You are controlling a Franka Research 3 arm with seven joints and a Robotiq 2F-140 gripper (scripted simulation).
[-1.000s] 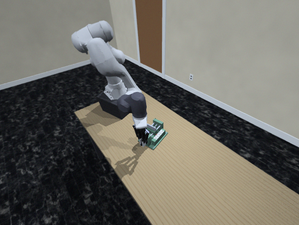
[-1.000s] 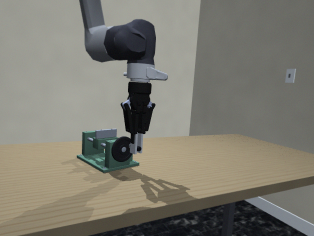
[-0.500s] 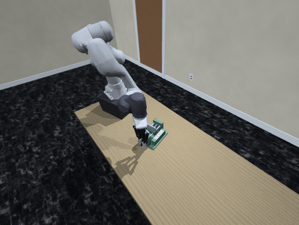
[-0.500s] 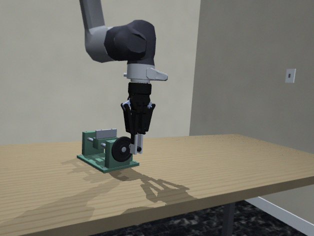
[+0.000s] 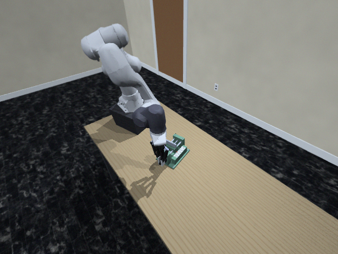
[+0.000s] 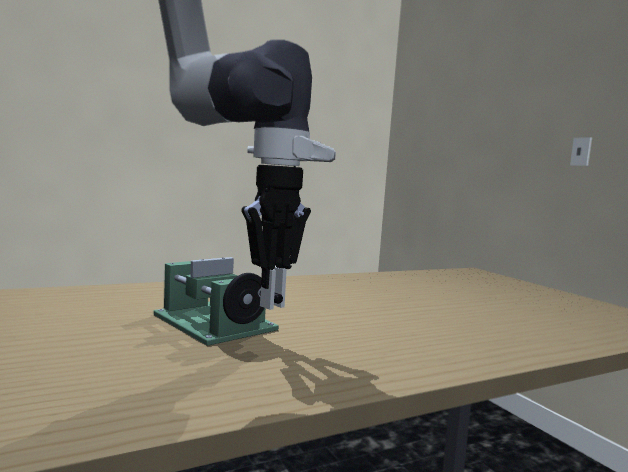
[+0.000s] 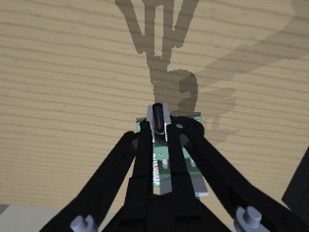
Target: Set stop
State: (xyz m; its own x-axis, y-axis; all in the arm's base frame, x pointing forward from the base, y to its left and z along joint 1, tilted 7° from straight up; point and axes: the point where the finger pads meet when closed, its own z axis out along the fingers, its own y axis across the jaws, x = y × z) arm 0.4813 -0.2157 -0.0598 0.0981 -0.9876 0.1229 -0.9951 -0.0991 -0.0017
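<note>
My gripper is now 20 mm to the right of the black handwheel, 20 mm above it and 10 mm past it. From my hand the other things lie so: stop block: 140 mm to the left, 30 mm behind, 10 mm below.
</note>
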